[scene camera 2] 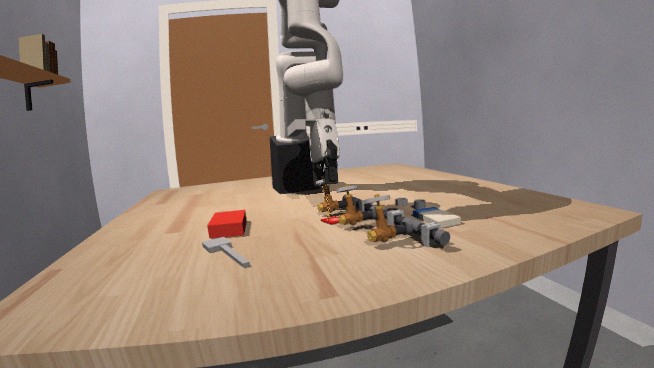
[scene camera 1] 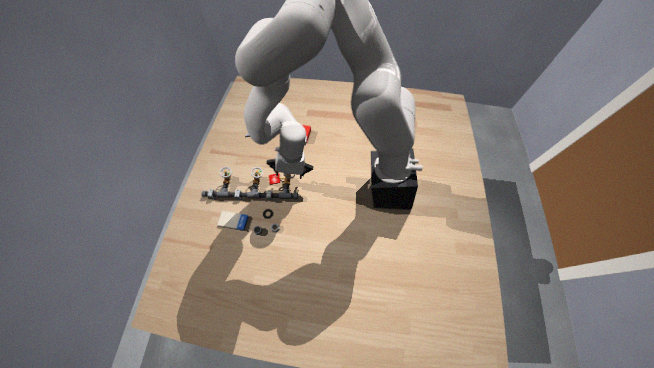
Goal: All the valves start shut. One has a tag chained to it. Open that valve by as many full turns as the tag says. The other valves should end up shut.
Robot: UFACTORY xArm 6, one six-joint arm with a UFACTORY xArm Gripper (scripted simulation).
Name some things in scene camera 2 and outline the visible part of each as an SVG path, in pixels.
My gripper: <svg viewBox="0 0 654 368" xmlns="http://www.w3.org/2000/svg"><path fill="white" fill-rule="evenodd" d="M334 119L321 118L316 119L317 121L312 121L311 125L307 123L307 126L310 127L310 156L313 166L314 187L325 186L325 184L338 184L337 159L340 157L335 125L336 121ZM325 178L325 184L316 185L316 181L323 180L323 178Z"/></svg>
A red box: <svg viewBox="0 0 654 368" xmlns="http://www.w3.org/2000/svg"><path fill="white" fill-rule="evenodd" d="M246 211L237 210L215 213L207 225L209 238L244 235L247 220L245 220Z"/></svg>
